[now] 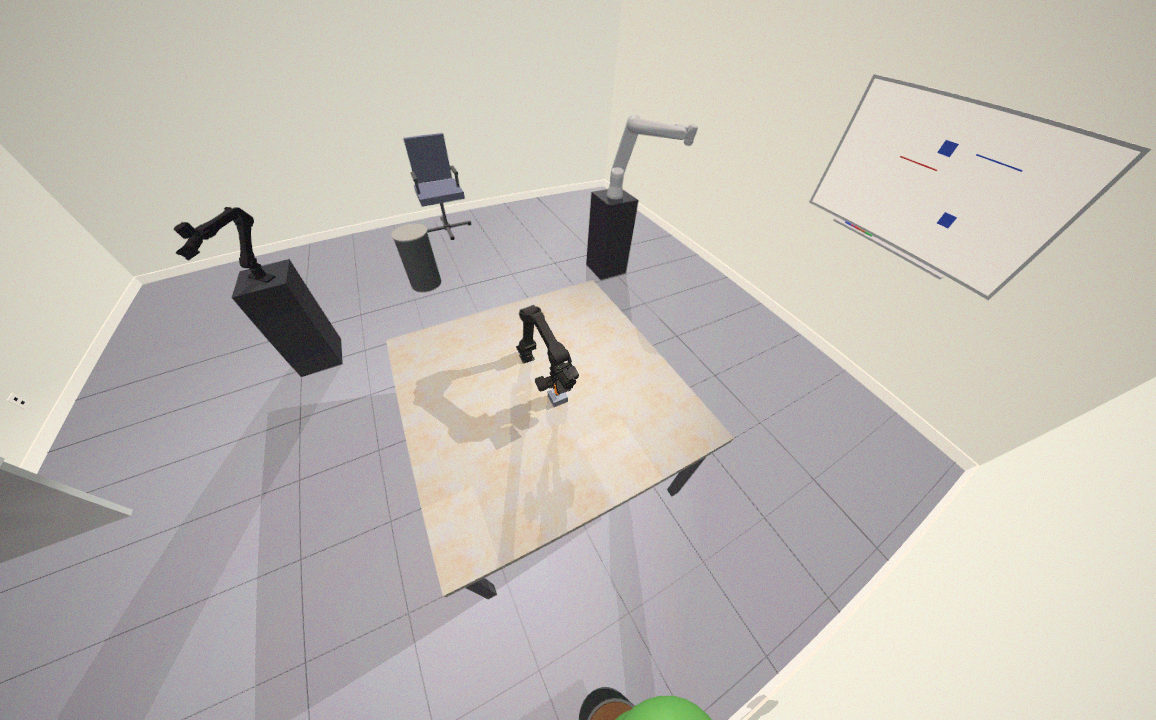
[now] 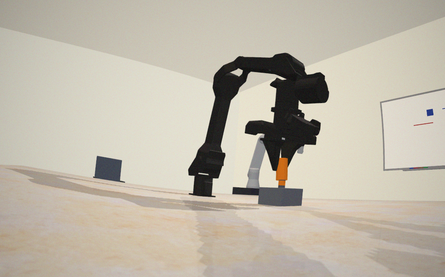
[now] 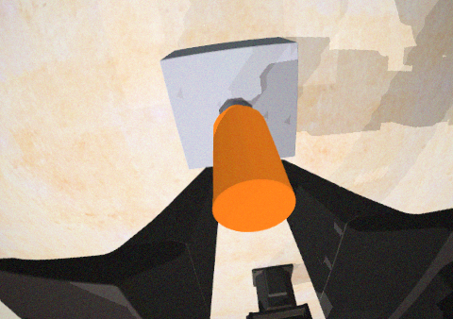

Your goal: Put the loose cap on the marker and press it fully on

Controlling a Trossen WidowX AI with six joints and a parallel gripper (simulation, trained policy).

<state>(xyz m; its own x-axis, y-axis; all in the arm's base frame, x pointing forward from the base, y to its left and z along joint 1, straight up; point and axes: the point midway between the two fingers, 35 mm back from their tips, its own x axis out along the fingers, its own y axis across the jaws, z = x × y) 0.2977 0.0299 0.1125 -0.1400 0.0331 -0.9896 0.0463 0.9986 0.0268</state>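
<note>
Now: gripper tip 10 mm short of the orange cap. From my gripper tip the other things lie so: grey holder block (60 mm below, 10 mm ahead).
</note>
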